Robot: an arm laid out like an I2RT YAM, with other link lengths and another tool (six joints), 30 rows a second.
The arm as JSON. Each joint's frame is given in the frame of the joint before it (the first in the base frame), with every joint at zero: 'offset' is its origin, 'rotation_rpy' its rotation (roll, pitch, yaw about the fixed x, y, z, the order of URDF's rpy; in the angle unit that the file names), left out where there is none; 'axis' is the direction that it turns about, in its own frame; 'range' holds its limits. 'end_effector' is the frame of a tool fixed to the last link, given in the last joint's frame.
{
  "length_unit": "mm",
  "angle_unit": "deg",
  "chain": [
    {
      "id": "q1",
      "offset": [
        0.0,
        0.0,
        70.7
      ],
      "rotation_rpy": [
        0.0,
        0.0,
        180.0
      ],
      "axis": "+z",
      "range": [
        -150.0,
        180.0
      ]
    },
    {
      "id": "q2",
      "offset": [
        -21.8,
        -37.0,
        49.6
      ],
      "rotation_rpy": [
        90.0,
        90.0,
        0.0
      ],
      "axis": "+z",
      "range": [
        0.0,
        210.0
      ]
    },
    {
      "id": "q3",
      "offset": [
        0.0,
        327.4,
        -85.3
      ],
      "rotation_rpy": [
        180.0,
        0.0,
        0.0
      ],
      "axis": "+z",
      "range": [
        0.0,
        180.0
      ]
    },
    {
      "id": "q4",
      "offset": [
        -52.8,
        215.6,
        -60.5
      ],
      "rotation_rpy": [
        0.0,
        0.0,
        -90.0
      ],
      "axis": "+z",
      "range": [
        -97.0,
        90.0
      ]
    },
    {
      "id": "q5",
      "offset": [
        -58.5,
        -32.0,
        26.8
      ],
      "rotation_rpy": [
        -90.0,
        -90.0,
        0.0
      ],
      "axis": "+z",
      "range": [
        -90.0,
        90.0
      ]
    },
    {
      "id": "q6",
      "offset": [
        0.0,
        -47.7,
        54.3
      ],
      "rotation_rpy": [
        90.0,
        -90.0,
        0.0
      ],
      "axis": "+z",
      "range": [
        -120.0,
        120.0
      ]
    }
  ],
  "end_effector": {
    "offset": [
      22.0,
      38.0,
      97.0
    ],
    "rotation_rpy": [
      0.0,
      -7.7,
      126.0
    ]
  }
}
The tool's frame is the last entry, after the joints.
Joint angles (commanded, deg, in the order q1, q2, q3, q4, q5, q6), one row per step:
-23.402, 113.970, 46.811, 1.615, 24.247, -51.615
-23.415, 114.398, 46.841, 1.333, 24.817, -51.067
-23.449, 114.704, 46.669, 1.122, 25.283, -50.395
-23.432, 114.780, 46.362, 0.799, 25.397, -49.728
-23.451, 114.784, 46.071, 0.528, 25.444, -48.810
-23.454, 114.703, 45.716, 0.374, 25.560, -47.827
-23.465, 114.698, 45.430, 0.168, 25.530, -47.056
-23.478, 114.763, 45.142, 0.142, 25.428, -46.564
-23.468, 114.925, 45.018, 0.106, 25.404, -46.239
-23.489, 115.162, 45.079, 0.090, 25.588, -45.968
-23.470, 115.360, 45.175, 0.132, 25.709, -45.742
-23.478, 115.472, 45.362, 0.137, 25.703, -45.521
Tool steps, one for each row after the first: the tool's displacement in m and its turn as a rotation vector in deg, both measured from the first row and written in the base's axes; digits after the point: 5 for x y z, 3 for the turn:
-0.00181, -0.00034, -0.00178, -0.111, 0.541, -0.701
-0.00434, -0.00013, -0.00355, -0.119, 0.987, -1.478
-0.00714, 0.00139, -0.00483, 0.166, 1.326, -2.059
-0.00947, 0.00286, -0.00580, 0.489, 1.381, -2.860
-0.01170, 0.00424, -0.00642, 0.704, 1.300, -3.728
-0.01374, 0.00570, -0.00732, 1.028, 1.337, -4.373
-0.01536, 0.00696, -0.00850, 1.329, 1.398, -4.763
-0.01625, 0.00770, -0.00964, 1.514, 1.521, -5.019
-0.01642, 0.00738, -0.01052, 1.462, 1.619, -5.335
-0.01595, 0.00714, -0.01117, 1.410, 1.596, -5.549
-0.01484, 0.00679, -0.01134, 1.420, 1.403, -5.740

